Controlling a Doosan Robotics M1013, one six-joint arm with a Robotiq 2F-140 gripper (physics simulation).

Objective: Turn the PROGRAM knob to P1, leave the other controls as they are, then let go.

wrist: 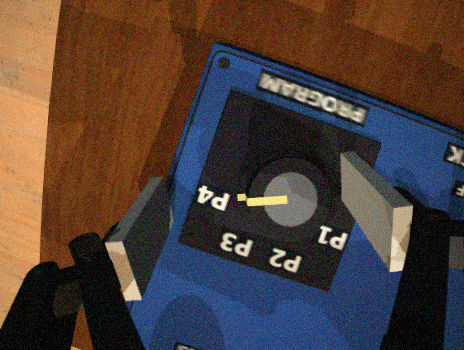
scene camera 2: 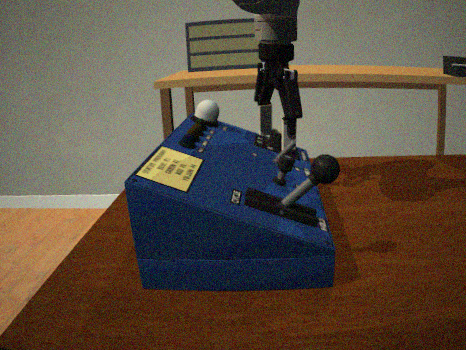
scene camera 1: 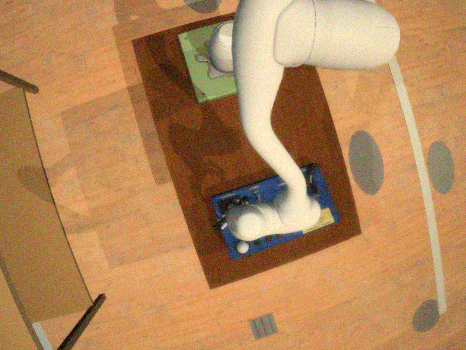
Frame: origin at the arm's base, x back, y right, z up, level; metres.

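Where they show: gripper, between the fingertips: [wrist: 253, 188] [scene camera 2: 276, 142].
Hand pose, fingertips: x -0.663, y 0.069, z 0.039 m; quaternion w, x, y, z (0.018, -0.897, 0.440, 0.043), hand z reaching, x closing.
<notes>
Each offset is from my fingertips to the top centre of the thing. "spot": to the spot under its first point.
The blue control panel [scene camera 1: 327, 201] [scene camera 2: 225, 245] [wrist: 280, 295] stands on the brown table. Its round PROGRAM knob @[dy -0.016, dx +0.010, dz +0.032 m] [scene camera 2: 272, 140] [wrist: 291, 200] has a grey top and a yellow pointer, which points at P4 in the wrist view. The P1 label @[spot: dy -0.059, dx -0.003, dz +0.001 m] [wrist: 332, 238] is on the other side of the knob, near the right finger. My gripper [scene camera 2: 277, 141] [wrist: 253, 188] is open, with its fingertips low on either side of the knob. Gaps show between the knob and both fingers in the wrist view, wider on the left. The arm hides the knob in scene camera 1.
A black ball-topped lever @[dy -0.357, dx +0.136, dz +0.071 m] [scene camera 2: 325, 169] and a small toggle switch @[dy -0.251, dx +0.056, dz +0.040 m] [scene camera 2: 285, 162] stand on the panel, the switch close to a finger. A white dome @[spot: dy -0.033, dx -0.136, dz +0.100 m] [scene camera 1: 242, 247] [scene camera 2: 207, 110] and a yellow card @[dy -0.366, dx -0.081, dz +0.065 m] [scene camera 1: 320, 221] [scene camera 2: 170, 169] are also on it. A green board [scene camera 1: 205, 90] lies at the table's far end.
</notes>
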